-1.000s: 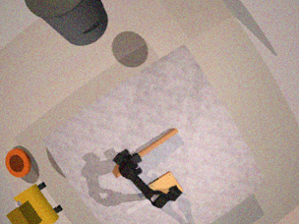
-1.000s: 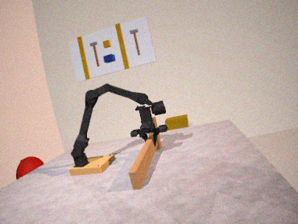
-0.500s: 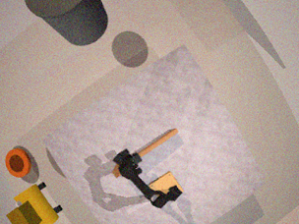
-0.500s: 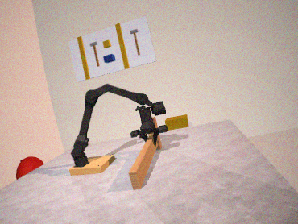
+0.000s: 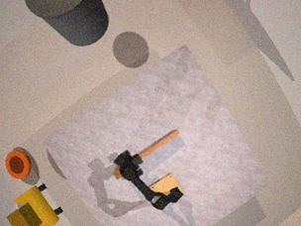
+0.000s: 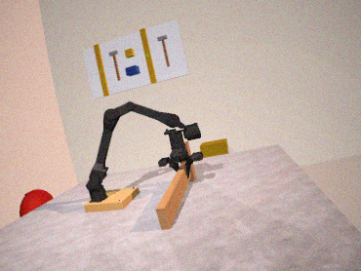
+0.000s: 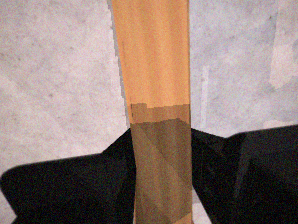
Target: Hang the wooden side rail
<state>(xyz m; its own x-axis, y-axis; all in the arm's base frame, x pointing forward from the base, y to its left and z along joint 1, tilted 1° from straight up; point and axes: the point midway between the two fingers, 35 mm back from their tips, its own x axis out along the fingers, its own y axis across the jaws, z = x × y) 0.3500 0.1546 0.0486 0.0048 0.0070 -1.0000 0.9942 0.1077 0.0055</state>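
My gripper tip is now 100 mm to the right of the wooden headboard post, 50 mm below it and 10 mm past it.
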